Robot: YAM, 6 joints.
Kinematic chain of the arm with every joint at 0, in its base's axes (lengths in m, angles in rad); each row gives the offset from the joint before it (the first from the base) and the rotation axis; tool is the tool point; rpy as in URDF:
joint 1: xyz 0 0 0.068 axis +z
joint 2: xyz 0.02 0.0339 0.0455 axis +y
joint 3: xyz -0.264 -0.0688 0 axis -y
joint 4: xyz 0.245 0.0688 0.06 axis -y
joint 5: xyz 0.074 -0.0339 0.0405 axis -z
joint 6: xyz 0.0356 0 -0.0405 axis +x
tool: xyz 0 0 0 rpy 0 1.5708 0
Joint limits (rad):
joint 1: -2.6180..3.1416
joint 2: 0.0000..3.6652
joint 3: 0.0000..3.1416
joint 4: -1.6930..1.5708
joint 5: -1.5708..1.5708
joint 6: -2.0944..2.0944
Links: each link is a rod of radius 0.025 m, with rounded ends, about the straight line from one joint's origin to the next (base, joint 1, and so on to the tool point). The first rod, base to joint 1, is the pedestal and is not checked.
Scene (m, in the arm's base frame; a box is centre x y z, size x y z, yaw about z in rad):
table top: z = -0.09
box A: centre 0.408 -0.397 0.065 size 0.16 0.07 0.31 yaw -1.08
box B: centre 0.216 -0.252 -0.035 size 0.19 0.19 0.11 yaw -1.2
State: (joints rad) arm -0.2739 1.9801 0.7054 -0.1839 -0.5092 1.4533
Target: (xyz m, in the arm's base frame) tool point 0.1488 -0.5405 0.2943
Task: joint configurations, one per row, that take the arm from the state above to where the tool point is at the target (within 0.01 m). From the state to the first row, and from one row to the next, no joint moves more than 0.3 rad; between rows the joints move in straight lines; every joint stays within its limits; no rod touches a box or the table.
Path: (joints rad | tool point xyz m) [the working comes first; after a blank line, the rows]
Joints at the target: -1.3222 2.3245 2.0546 0.2309 -0.3215 1.4533
Straight joint move there: touches box A.

1: -0.5023 1.8052 0.9267 0.0714 -0.4615 1.1993 | 0.3206 -0.1580 0.1435
2: -0.7306 1.6302 1.1481 0.3267 -0.4138 0.9453 | 0.2969 -0.2468 0.3001
3: -0.9590 1.4553 1.3694 0.5819 -0.3662 0.6913 | 0.2018 -0.2654 0.4655
4: -1.1874 1.2803 1.5908 0.8372 -0.3185 0.4372 | 0.0865 -0.1846 0.5967
5: -1.4157 1.1054 1.8121 1.0925 -0.2708 0.1832 | 0.0132 -0.0226 0.6596
6: -1.3970 1.3492 1.8606 0.9202 -0.2809 0.4372 | 0.0376 -0.1571 0.6504
7: -1.3783 1.5930 1.9091 0.7479 -0.2911 0.6913 | 0.0660 -0.2852 0.6051
8: -1.3596 1.8369 1.9576 0.5756 -0.3012 0.9453 | 0.0959 -0.3970 0.5265
9: -1.3409 2.0807 2.0061 0.4033 -0.3113 1.1993 | 0.1245 -0.4841 0.4203
10: -1.3222 2.3245 2.0546 0.2309 -0.3215 1.4533 | 0.1488 -0.5405 0.2943

